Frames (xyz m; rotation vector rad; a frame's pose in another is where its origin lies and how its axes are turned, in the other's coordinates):
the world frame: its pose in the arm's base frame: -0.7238 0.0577 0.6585 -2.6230 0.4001 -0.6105
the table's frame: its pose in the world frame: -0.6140 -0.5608 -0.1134 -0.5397 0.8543 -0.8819
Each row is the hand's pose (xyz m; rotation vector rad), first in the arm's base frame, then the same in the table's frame.
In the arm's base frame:
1: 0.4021 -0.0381 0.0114 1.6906 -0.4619 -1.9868
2: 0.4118 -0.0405 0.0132 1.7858 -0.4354 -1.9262
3: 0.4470 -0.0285 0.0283 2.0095 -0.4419 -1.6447
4: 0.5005 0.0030 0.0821 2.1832 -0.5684 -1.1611
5: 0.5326 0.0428 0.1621 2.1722 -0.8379 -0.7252
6: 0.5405 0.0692 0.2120 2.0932 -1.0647 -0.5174
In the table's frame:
1: -0.6024 0.1956 1.8394 -0.1565 -2.9841 -0.2755
2: -0.5995 0.1981 1.8488 -0.1094 -2.9086 -0.2521
3: -0.5720 0.1932 1.8777 -0.1208 -2.6556 -0.1588
4: -0.4980 0.1896 1.9132 -0.2895 -2.2939 0.0041
5: -0.4035 0.1930 1.9214 -0.5623 -1.9965 0.2253
6: -0.3469 0.1943 1.9145 -0.7533 -1.8547 0.3994

